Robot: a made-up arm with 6 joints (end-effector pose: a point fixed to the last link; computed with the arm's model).
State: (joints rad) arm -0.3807 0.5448 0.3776 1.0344 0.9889 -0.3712
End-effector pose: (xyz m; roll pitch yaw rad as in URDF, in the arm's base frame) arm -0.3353 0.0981 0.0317 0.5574 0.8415 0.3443
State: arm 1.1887 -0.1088 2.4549 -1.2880 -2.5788 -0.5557
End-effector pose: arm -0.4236 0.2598 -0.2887 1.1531 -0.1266 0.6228
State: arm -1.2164 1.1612 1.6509 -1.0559 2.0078 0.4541
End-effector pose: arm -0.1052 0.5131 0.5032 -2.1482 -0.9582 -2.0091
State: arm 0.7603 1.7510 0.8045 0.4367 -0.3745 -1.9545
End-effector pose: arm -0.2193 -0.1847 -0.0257 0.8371 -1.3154 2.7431
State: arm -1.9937 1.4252 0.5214 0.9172 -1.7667 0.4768
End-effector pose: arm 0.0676 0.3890 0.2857 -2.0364 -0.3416 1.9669
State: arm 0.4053 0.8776 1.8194 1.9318 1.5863 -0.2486
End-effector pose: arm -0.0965 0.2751 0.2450 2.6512 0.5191 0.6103
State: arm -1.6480 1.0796 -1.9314 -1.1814 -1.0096 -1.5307
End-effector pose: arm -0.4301 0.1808 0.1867 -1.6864 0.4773 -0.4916
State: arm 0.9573 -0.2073 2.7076 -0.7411 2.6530 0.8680
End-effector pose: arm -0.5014 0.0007 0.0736 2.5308 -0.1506 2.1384
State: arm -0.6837 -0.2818 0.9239 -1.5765 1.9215 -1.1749
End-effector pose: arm -0.4242 0.1493 0.5472 3.1105 0.6565 -2.9714
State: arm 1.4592 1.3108 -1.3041 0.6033 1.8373 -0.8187
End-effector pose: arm 0.0413 -0.1250 -0.3224 0.0668 -0.6901 -0.3133
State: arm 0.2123 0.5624 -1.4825 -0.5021 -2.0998 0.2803
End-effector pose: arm -0.4534 -0.0447 0.3742 2.8321 -0.0835 1.9116
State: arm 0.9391 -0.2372 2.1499 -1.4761 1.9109 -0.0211
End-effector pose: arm -0.4449 -0.1273 -0.2615 1.3619 0.0966 2.3390
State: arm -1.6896 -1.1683 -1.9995 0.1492 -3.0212 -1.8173
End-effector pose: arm -0.2481 0.4159 -0.2412 -0.0026 -0.2885 1.2672
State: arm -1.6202 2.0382 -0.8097 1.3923 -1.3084 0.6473
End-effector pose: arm 0.0971 0.5419 -0.0250 1.2773 -1.1475 0.0874
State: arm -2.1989 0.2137 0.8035 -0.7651 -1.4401 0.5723
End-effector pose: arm -0.2792 0.6375 0.2413 -2.8336 0.4735 1.1834
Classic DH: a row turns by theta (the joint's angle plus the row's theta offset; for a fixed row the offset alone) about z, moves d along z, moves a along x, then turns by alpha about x. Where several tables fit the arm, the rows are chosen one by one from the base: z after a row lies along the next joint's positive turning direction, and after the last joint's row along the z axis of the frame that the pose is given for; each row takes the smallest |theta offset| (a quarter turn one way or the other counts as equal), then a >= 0, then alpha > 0; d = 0 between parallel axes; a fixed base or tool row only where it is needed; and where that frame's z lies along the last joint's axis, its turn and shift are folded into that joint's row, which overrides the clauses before.
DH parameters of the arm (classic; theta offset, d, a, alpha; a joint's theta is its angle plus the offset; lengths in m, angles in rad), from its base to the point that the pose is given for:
base (fixed): 1.5708 0.0123 0.1906 1.5708
joint 1: -0.201 -0.0758 -0.1009 -1.9047
joint 2: 0 0.1474 -0.031 1.9047
joint 3: -1.5476 -0.0526 -0.0798 1.6542
joint 4: -0.0405 0.0414 0.0888 1.563
joint 5: -0.2294 0.1683 -0.0461 1.4691
joint 6: 1.1097 -0.0043 0.0418 2.128
tool (fixed): 1.2108 -0.1748 0 0

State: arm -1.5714 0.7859 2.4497 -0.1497 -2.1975 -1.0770
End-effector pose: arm -0.3810 0.3350 0.4008 -2.4873 -0.1024 -1.0004
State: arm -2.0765 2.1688 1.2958 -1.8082 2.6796 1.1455
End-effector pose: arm 0.1751 0.6220 -0.1605 1.9971 0.1284 -0.1698
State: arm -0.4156 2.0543 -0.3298 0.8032 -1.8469 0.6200
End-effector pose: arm 0.2023 0.2649 0.2653 2.3692 -1.2352 -1.4364
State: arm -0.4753 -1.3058 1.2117 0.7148 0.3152 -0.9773
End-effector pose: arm -0.0682 0.4812 0.0804 1.6986 -1.0875 -0.3878
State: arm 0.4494 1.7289 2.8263 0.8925 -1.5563 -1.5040
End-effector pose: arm -0.1735 -0.1716 0.2812 -2.4156 0.8066 -0.5875
